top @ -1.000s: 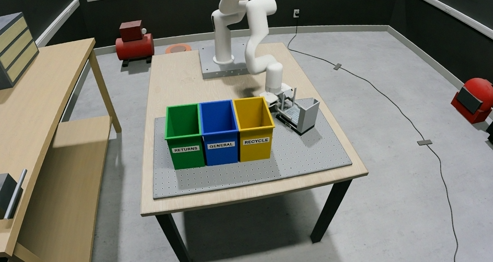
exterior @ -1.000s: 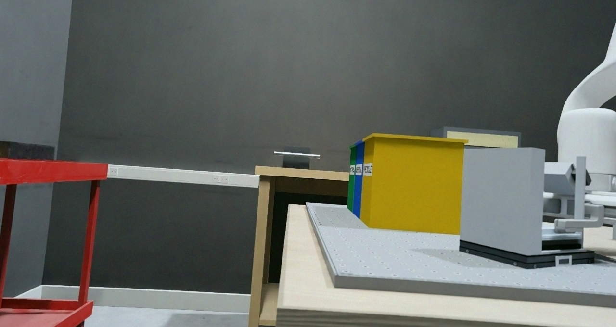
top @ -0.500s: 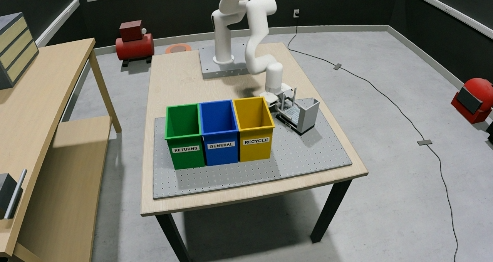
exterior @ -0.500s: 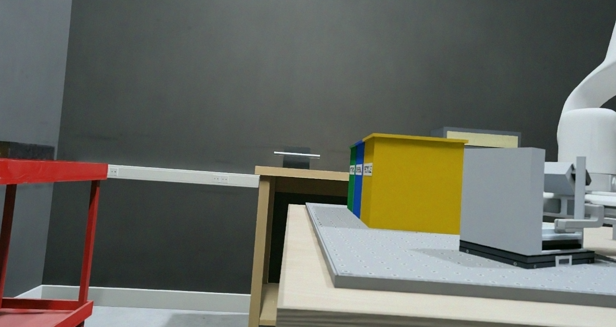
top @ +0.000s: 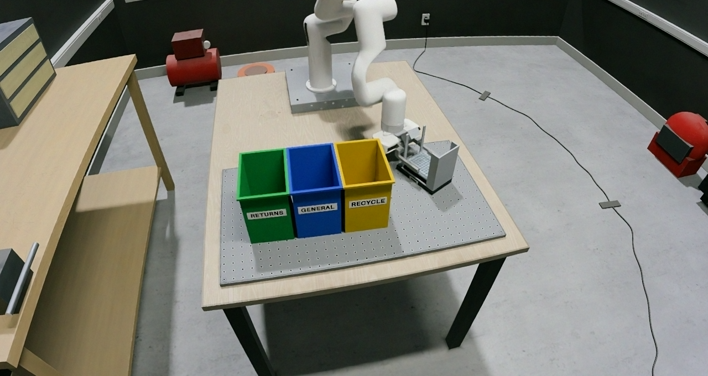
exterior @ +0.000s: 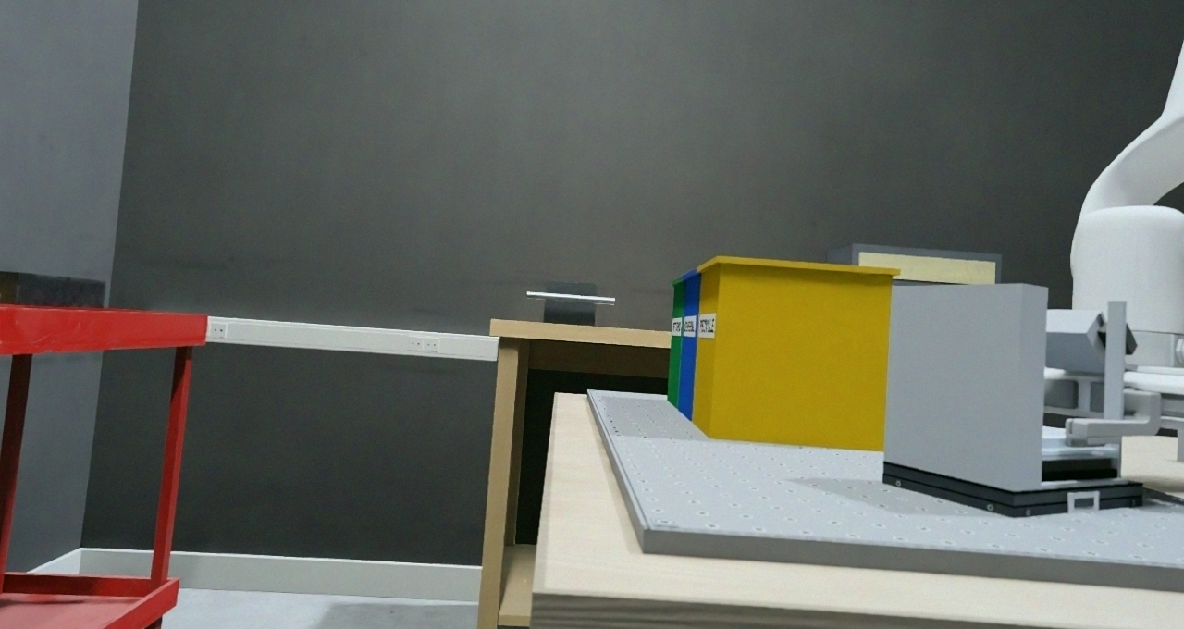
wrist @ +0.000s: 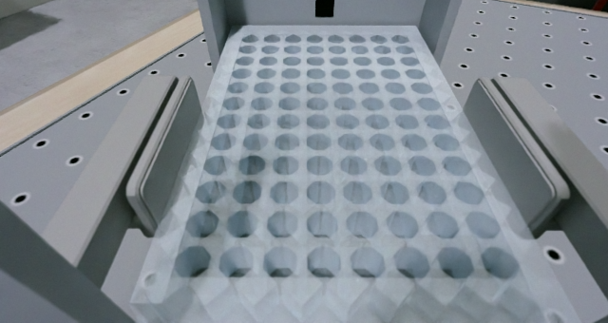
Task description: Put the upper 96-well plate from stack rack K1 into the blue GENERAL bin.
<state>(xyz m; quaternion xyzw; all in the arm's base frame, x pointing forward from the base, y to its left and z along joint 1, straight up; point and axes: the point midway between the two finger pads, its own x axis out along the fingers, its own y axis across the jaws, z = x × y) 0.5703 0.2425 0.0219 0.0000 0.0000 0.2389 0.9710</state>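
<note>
Now: the dark plate 20 mm below my hand, 20 mm ahead of it and 10 mm to the left of it. The rest, counted from my hand: clear 96-well plate (20 mm ahead, 10 mm to the left, 10 mm below); yellow recycle bin (220 mm to the right, 110 mm ahead, 40 mm above); blue general bin (350 mm to the right, 100 mm ahead, 40 mm above).
</note>
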